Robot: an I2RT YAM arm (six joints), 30 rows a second.
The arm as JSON. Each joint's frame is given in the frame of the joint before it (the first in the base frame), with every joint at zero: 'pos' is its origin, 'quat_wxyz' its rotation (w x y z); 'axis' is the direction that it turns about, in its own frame. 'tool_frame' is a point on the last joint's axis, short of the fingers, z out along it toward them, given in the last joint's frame.
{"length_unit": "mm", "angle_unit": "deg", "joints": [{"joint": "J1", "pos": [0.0, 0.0, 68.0], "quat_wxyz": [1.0, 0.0, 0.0, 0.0], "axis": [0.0, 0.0, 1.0]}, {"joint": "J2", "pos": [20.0, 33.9, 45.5], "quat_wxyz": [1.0, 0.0, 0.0, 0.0], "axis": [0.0, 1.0, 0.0]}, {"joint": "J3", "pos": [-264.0, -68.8, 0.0], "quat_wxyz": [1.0, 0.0, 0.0, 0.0], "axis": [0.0, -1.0, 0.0]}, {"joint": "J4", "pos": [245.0, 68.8, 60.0], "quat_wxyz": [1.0, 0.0, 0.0, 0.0], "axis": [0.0, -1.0, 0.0]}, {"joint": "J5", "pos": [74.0, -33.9, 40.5], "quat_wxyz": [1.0, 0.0, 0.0, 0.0], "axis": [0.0, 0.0, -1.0]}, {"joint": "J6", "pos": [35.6, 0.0, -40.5], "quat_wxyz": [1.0, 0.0, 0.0, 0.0], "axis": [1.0, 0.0, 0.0]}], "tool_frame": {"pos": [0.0, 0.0, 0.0], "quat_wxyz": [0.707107, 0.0, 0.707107, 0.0]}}
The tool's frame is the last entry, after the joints.
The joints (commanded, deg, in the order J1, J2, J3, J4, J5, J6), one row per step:
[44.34 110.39 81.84 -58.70 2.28 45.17]
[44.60 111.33 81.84 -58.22 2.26 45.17]
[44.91 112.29 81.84 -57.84 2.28 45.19]
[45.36 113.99 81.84 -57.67 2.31 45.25]
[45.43 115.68 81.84 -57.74 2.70 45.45]
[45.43 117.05 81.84 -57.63 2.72 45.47]
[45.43 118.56 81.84 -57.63 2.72 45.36]
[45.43 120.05 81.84 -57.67 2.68 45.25]
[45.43 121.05 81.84 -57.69 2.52 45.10]
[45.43 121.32 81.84 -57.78 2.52 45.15]
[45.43 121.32 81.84 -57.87 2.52 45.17]
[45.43 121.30 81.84 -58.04 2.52 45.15]
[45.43 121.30 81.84 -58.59 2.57 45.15]
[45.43 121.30 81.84 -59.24 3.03 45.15]
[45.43 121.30 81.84 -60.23 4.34 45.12]
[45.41 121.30 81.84 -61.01 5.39 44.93]
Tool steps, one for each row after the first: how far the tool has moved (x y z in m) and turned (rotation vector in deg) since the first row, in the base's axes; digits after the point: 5 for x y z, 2 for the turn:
[0.00033 0.00264 -0.00557 -0.31 0.34 0.26]
[0.00025 0.00532 -0.01131 -0.73 0.74 0.55]
[-0.00034 0.00877 -0.02158 -1.83 1.80 0.94]
[0.00039 0.00981 -0.03182 -3.34 2.76 0.81]
[0.00118 0.01059 -0.04017 -4.25 3.64 0.79]
[0.00171 0.01114 -0.04939 -5.32 4.71 0.90]
[0.00200 0.01146 -0.05849 -6.37 5.83 1.02]
[0.00205 0.01166 -0.06461 -6.98 6.67 1.17]
[0.00196 0.01156 -0.06625 -7.23 6.92 1.12]
[0.00184 0.01144 -0.06622 -7.30 6.99 1.10]
[0.00161 0.01121 -0.06606 -7.40 7.09 1.12]
[0.00090 0.01044 -0.06592 -7.83 7.45 1.12]
[0.00024 0.00937 -0.06572 -8.61 7.58 1.15]
[-0.00049 0.00747 -0.06537 -10.24 7.36 1.26]
[-0.00096 0.00589 -0.06505 -11.53 7.19 1.51]

